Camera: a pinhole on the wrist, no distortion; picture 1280 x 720 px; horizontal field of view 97.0 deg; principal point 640.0 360.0 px. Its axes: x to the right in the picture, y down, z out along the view. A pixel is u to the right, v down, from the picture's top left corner.
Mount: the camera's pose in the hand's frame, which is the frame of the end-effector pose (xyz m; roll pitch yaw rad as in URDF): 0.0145 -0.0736 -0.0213 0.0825 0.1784 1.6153
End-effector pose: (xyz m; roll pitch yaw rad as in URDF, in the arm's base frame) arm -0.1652 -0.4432 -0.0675 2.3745 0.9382 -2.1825
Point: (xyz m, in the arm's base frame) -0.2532 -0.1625 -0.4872
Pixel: 491.4 143.9
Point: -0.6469 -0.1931 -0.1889
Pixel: 1065.5 236.9
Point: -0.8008 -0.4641 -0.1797
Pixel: outside the picture
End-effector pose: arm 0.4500 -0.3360 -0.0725 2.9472 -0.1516 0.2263
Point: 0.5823 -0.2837 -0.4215
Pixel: 506.3 298.3
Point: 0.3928 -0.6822 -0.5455
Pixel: 862.8 616.9
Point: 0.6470 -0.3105 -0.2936
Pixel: 619.4 106.5
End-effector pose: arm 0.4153 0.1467 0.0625 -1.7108 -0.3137 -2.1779
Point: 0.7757 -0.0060 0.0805
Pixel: 508.9 536.5
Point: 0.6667 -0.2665 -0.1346
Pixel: 808.7 277.8
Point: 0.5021 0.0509 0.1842
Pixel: 298.9 183.4
